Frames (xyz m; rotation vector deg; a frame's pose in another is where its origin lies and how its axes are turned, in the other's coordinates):
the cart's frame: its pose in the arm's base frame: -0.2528 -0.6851 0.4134 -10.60 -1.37 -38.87
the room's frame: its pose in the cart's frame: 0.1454 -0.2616 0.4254 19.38 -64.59 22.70
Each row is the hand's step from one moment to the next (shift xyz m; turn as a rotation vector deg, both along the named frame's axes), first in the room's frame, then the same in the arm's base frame.
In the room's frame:
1: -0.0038 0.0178 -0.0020 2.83 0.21 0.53
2: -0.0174 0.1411 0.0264 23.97 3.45 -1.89
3: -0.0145 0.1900 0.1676 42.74 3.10 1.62
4: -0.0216 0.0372 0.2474 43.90 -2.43 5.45
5: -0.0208 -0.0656 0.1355 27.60 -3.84 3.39
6: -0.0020 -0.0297 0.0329 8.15 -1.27 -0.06
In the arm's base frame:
1: 0.0036 0.0168 -0.0064 0.73 0.42 2.76
2: -0.0041 0.1428 -0.0225 12.16 3.76 20.69
3: -0.1198 0.2217 0.0297 16.66 4.83 39.22
4: -0.2226 0.0902 0.0731 12.68 0.32 42.45
5: -0.1418 -0.0347 0.0423 7.57 -2.06 26.95
6: -0.0358 -0.0217 0.0147 3.16 -0.98 7.56

